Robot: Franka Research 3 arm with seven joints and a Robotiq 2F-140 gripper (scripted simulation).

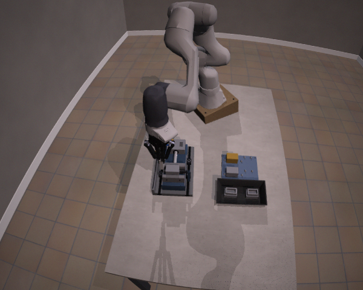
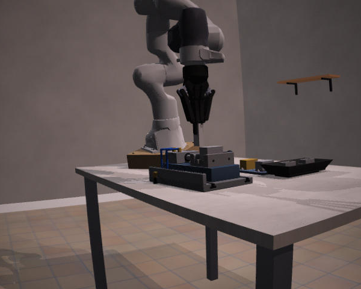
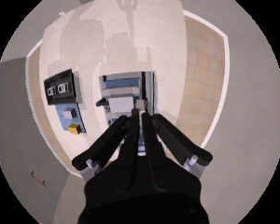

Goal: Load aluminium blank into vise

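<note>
My hand is 120 mm above the dark rail, 70 mm past it and 40 mm to the left of it. Round my hand: brass blank 350 mm to the left, 130 mm below, 120 mm behind.
</note>
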